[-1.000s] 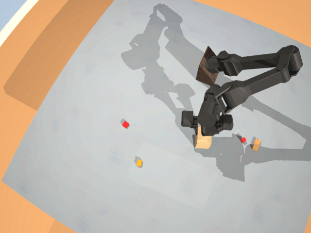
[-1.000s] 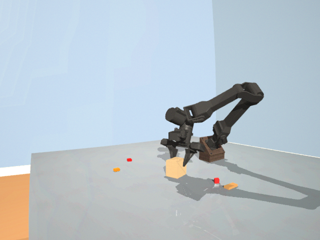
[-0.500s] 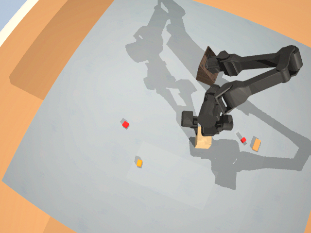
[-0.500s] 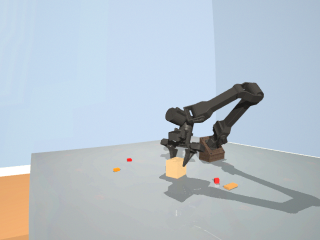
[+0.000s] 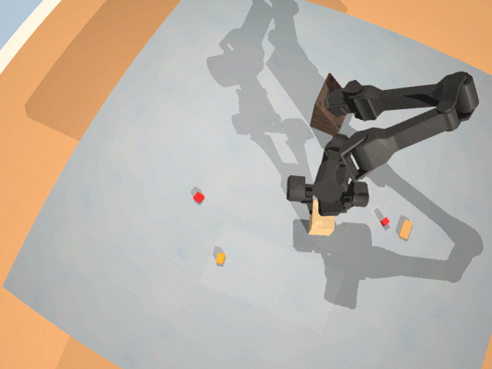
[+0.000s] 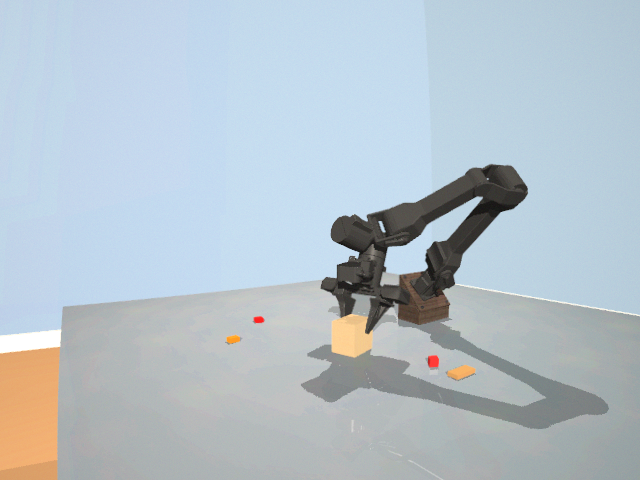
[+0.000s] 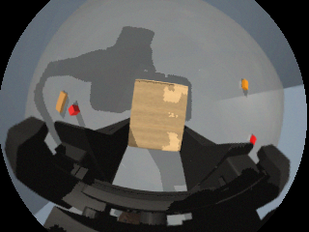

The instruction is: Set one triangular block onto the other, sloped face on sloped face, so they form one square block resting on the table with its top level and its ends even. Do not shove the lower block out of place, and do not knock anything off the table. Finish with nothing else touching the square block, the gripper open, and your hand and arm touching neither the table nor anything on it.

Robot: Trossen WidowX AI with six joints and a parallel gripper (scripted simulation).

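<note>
Right now my gripper tip is 1 cm past the tan triangular block and 1 cm below it. Also, from my gripper tip: orange piece 18 cm ahead, 20 cm to the right, 3 cm below.
</note>
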